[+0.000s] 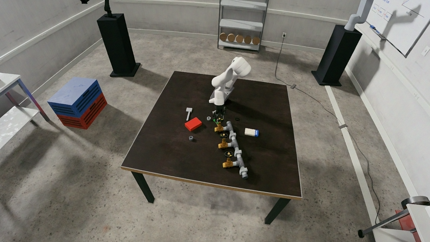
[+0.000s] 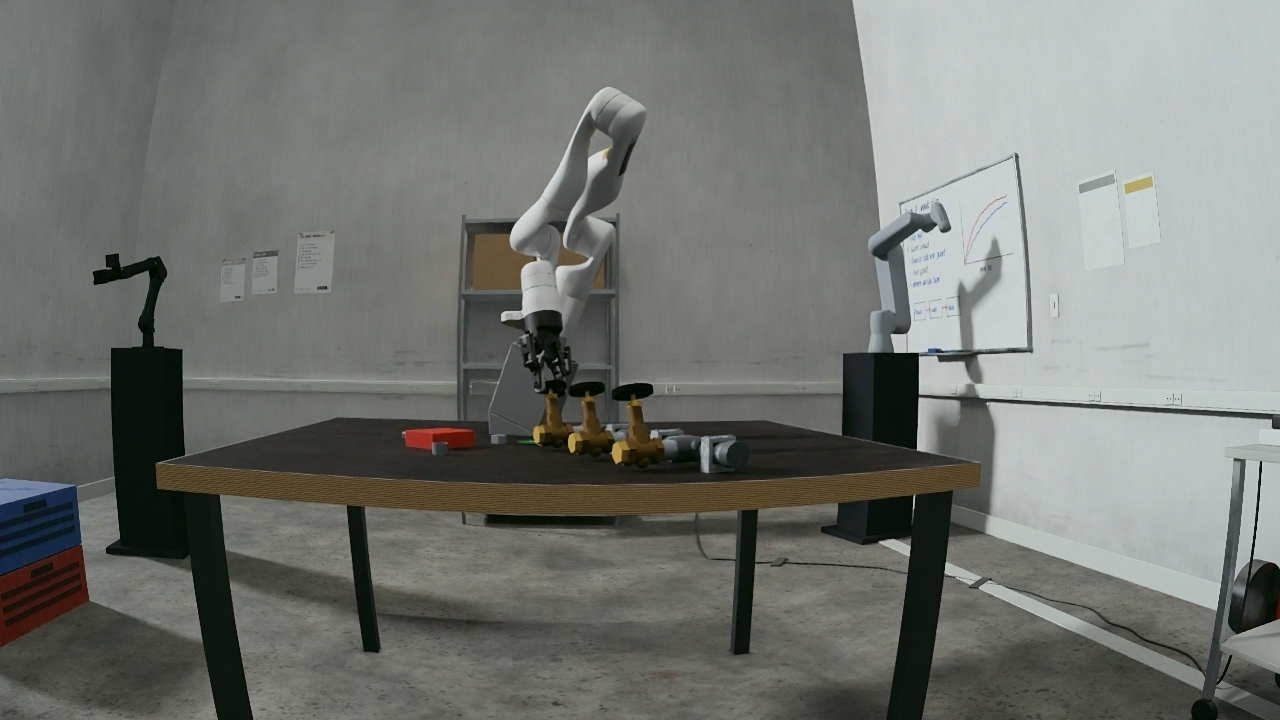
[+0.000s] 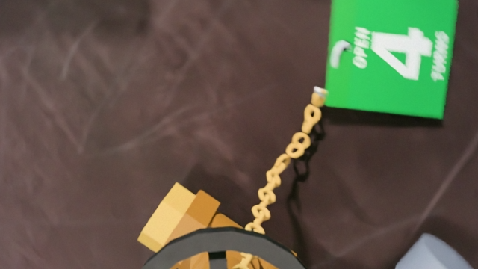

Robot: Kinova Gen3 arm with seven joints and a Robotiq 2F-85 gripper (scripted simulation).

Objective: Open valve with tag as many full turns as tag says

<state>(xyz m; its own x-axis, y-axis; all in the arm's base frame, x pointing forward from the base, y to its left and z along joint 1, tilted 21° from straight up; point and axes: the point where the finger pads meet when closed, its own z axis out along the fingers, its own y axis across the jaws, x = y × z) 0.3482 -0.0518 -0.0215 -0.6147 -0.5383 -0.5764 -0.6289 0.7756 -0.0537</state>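
The green tag lies 9 cm behind my hand, 2 cm to the right of it and 11 cm below it. The rest, counted from my hand: white-and-blue box: 4 cm ahead, 27 cm to the left, 11 cm below; red block: 3 cm behind, 22 cm to the right, 10 cm below; small grey ring: 12 cm ahead, 22 cm to the right, 11 cm below.
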